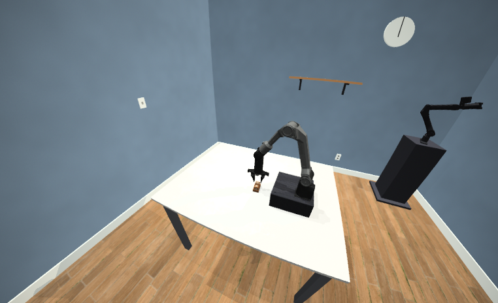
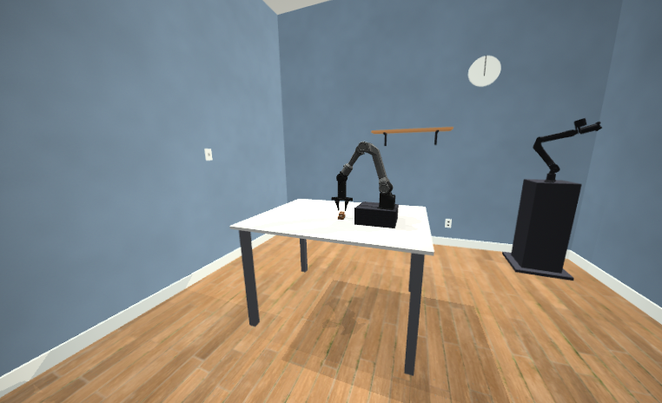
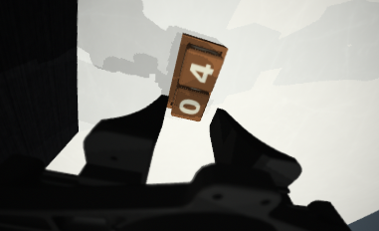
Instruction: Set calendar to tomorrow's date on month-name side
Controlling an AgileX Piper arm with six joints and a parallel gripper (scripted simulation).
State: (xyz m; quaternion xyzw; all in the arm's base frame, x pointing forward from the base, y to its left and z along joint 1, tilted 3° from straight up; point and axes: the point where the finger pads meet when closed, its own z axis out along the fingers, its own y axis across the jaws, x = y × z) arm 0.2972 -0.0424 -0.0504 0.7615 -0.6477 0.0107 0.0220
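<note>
My hand is 30 mm above the brown wooden cube.
</note>
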